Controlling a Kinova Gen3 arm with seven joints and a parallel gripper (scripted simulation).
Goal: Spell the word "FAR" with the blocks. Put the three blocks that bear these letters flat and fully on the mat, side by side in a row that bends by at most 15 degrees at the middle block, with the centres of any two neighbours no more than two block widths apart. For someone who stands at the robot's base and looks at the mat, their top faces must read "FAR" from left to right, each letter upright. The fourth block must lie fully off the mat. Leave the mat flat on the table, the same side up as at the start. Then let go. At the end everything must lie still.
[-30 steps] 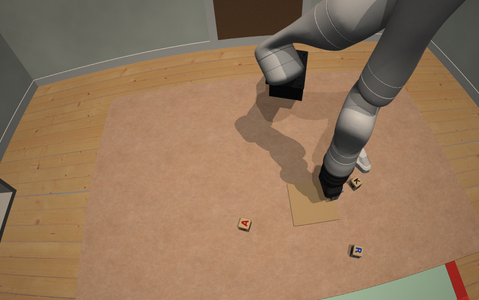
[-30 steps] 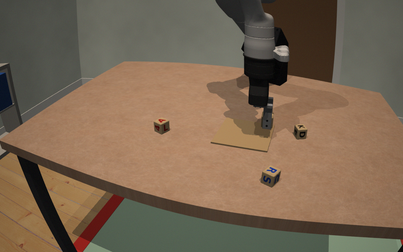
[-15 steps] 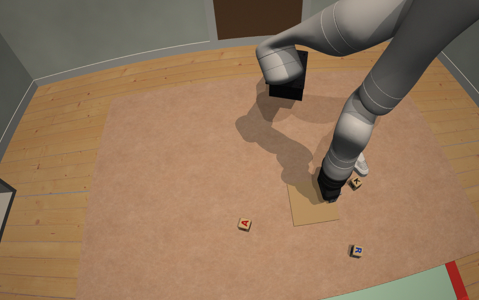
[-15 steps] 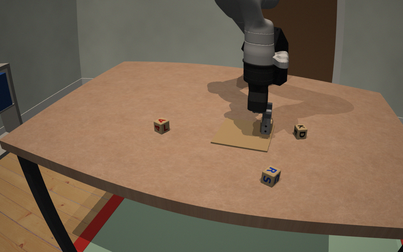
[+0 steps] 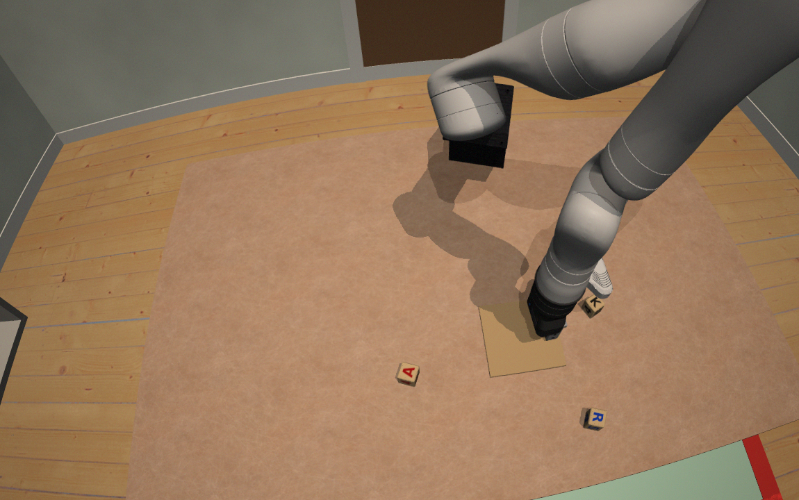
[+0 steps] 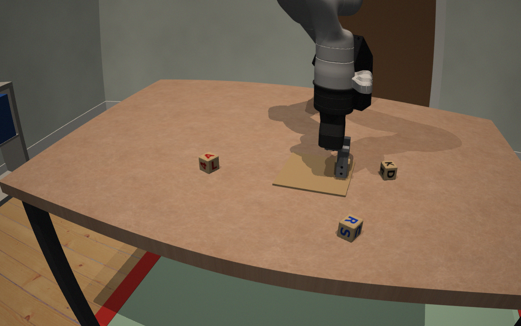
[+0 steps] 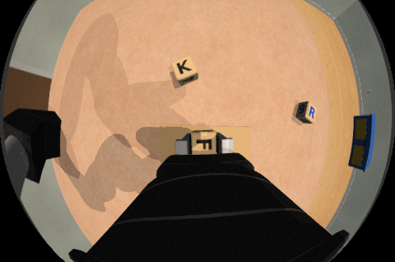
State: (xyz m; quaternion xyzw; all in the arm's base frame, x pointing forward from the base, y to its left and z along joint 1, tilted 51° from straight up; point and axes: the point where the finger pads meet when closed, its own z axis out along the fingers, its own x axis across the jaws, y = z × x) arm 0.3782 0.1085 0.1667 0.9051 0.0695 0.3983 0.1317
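My hand is right at the F block. Round my hand: R block 180 mm ahead, 40 mm to the left, 10 mm below; tan mat 50 mm to the right, 30 mm below; K block 30 mm behind, 100 mm to the left, 10 mm below.
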